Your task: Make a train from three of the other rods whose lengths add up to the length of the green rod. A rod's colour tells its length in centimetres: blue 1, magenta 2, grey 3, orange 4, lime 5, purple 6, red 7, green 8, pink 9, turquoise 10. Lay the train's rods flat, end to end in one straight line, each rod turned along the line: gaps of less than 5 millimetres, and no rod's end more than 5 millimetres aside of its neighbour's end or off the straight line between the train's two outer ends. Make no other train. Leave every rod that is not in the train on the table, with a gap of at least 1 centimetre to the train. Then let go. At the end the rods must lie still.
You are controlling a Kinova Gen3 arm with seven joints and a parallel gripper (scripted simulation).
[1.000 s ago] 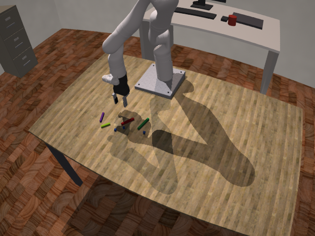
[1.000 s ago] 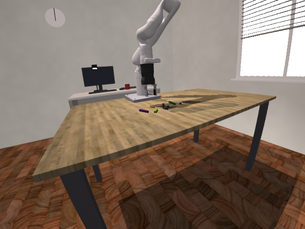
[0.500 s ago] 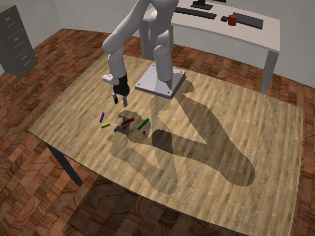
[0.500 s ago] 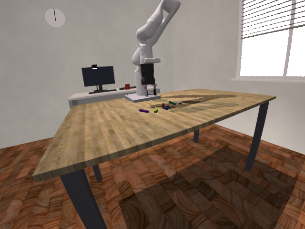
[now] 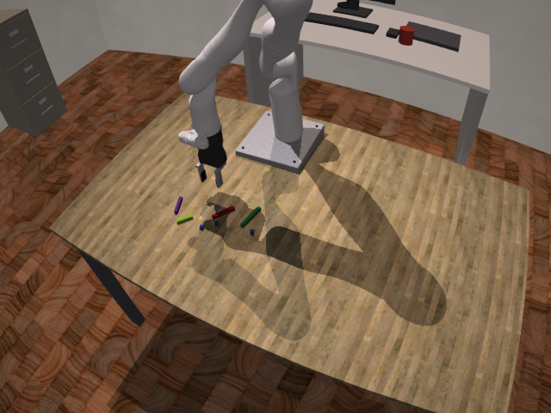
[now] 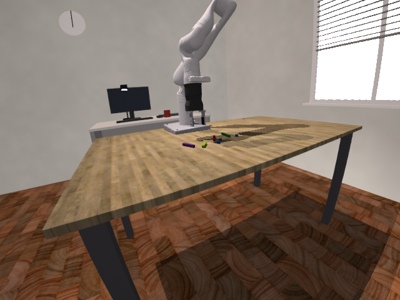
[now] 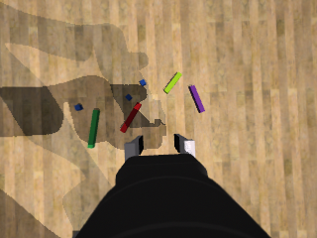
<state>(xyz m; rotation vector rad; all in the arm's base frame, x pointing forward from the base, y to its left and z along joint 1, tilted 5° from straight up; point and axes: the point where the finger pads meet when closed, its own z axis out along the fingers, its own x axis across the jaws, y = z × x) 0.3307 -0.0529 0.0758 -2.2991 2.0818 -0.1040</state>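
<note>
The red rod is 40 mm ahead of my hand, 60 mm to the left of it and 80 mm below it. The rest, counted from my hand: green rod: 10 mm ahead, 140 mm to the left, 80 mm below; purple rod: 80 mm ahead, 80 mm to the right, 80 mm below; lime rod: 120 mm ahead, 30 mm to the right, 80 mm below.
</note>
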